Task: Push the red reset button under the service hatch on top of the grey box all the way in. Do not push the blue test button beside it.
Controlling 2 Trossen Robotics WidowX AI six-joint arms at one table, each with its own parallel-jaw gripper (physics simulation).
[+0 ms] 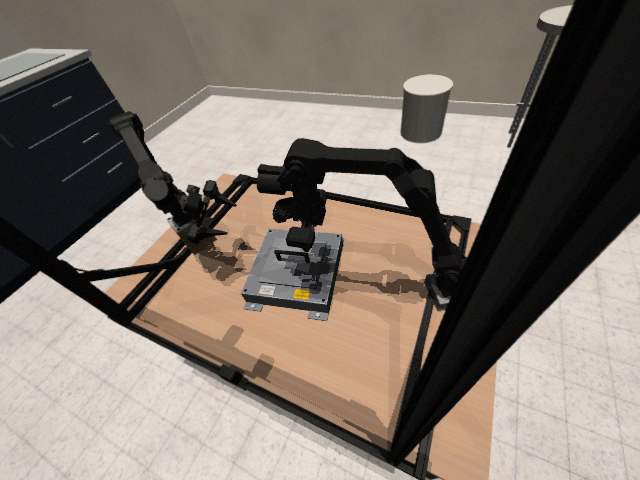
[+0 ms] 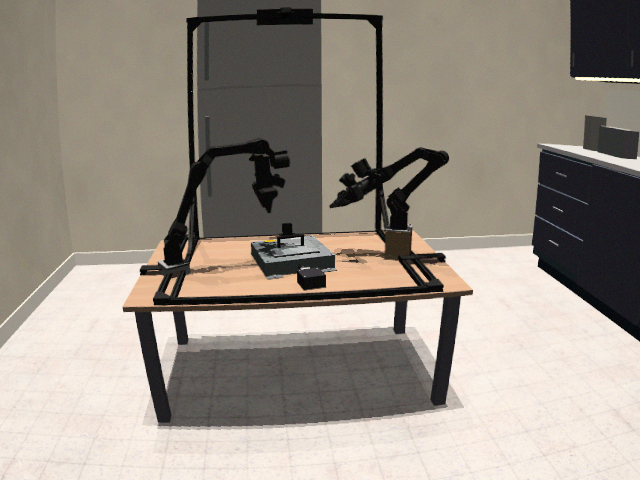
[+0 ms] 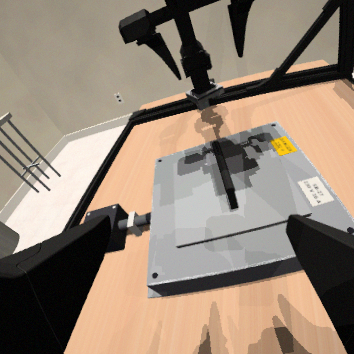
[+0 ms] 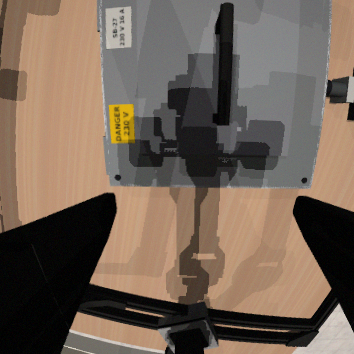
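The grey box (image 1: 286, 300) (image 2: 295, 265) (image 3: 200, 266) (image 4: 311, 100) lies on the table. Its hatch (image 1: 273, 271) (image 3: 200, 220) (image 4: 260, 90) is down flat, with a black bar handle (image 1: 292, 252) (image 2: 290, 236) (image 3: 225, 172) (image 4: 226, 65) standing up from it. The red reset button and the blue test button do not show. My right gripper (image 1: 302, 240) (image 2: 268, 210) (image 3: 209, 67) (image 4: 206, 203) is open and empty, pointing down above the box. My left gripper (image 1: 230, 219) (image 2: 330, 207) (image 3: 199, 223) is open and empty, above the table to one side of the box.
A small black box (image 2: 311, 279) (image 3: 112, 227) is joined to the grey box's side by a short dark fitting (image 3: 142, 220) (image 4: 337, 88). A black frame (image 1: 310, 406) (image 2: 298, 298) runs around the table (image 1: 356, 351) (image 2: 232, 281), with tall posts. A yellow label (image 1: 301, 293) (image 3: 283, 145) (image 4: 122, 123) is on the grey box.
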